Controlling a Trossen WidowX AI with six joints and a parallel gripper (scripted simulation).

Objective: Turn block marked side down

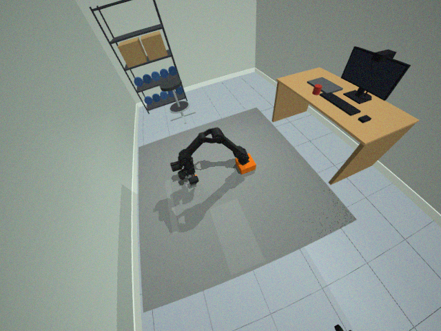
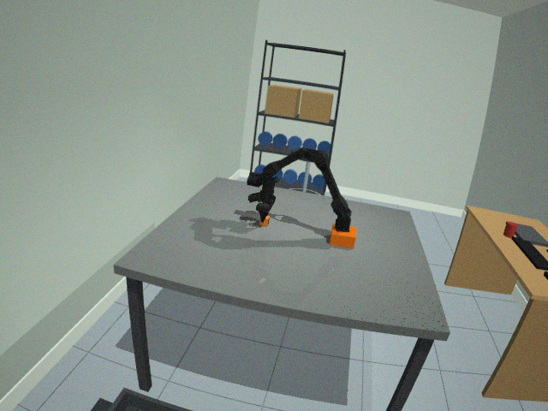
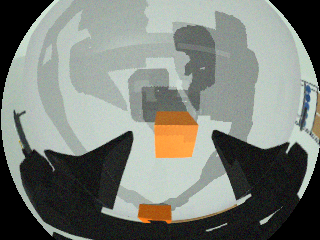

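Right now my gripper tip is 10 mm past the orange block and 10 mm above it.
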